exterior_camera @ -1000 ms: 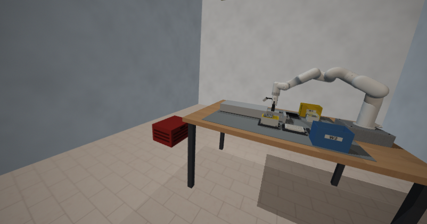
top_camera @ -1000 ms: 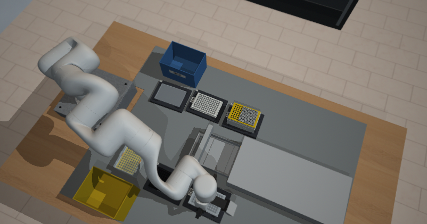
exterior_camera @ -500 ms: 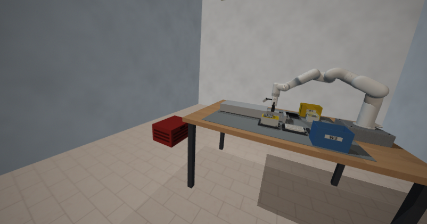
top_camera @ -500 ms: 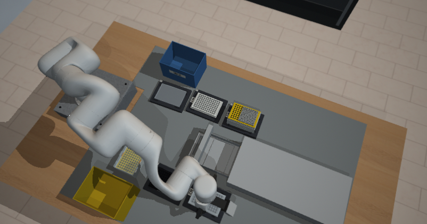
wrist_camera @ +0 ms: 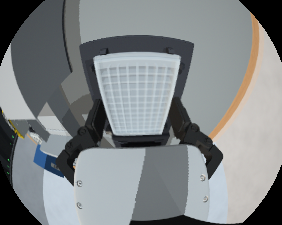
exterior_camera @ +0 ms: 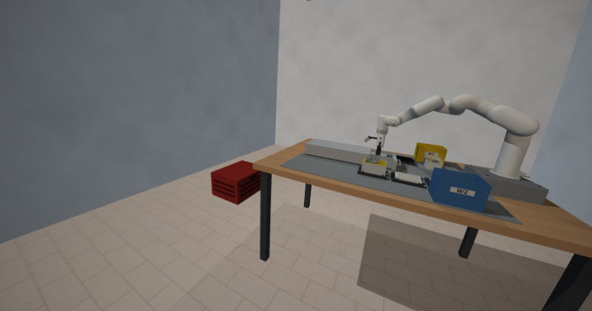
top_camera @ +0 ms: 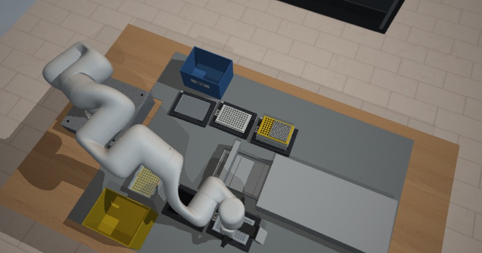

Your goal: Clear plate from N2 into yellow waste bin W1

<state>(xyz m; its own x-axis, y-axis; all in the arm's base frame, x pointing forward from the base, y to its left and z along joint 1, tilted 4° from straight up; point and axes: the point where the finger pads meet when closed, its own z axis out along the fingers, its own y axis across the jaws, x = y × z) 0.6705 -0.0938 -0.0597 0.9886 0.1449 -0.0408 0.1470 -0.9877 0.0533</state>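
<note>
My hand is 10 mm above the clear plate. From my hand the other things lie so: black plate 170 mm behind, 30 mm to the right, 10 mm below; drawer 20 mm behind, 180 mm to the left, 10 mm below; grey cooler 100 mm ahead, 200 mm to the left.
</note>
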